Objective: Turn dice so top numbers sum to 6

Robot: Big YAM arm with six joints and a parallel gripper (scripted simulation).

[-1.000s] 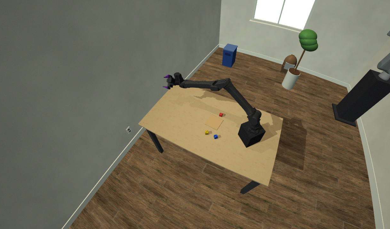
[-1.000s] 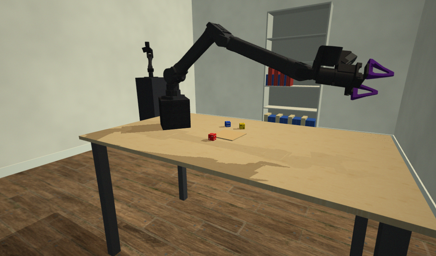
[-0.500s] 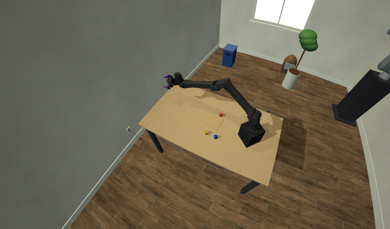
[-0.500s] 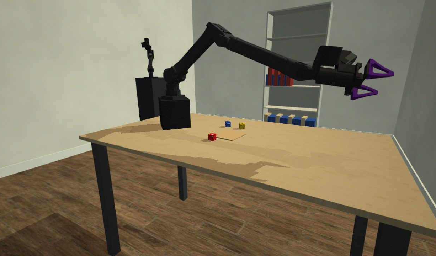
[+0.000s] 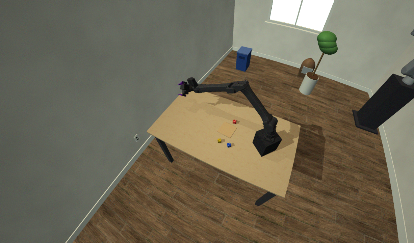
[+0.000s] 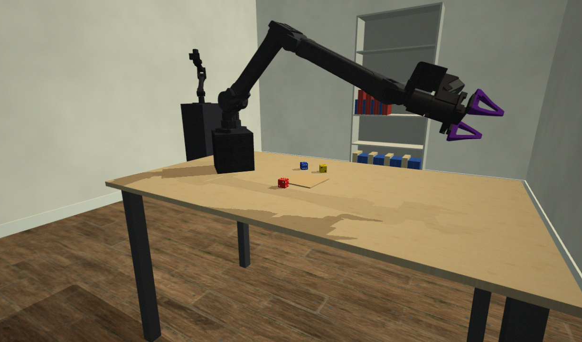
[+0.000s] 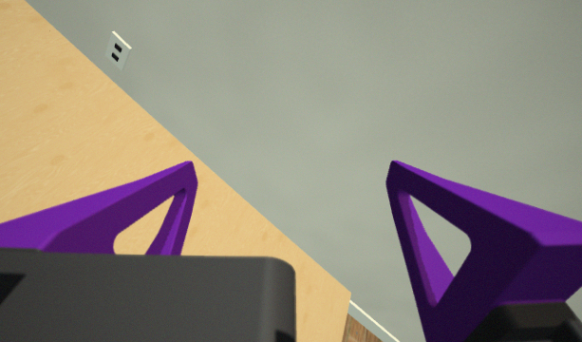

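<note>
My gripper is now 580 mm past the red die, 230 mm above it and 20 mm to the left of it. Also, from my hand: blue die: 630 mm behind, 250 mm to the left, 230 mm below; yellow die: 530 mm behind, 240 mm to the left, 230 mm below; tan mat: 550 mm behind, 240 mm below, 90 mm to the left.
</note>
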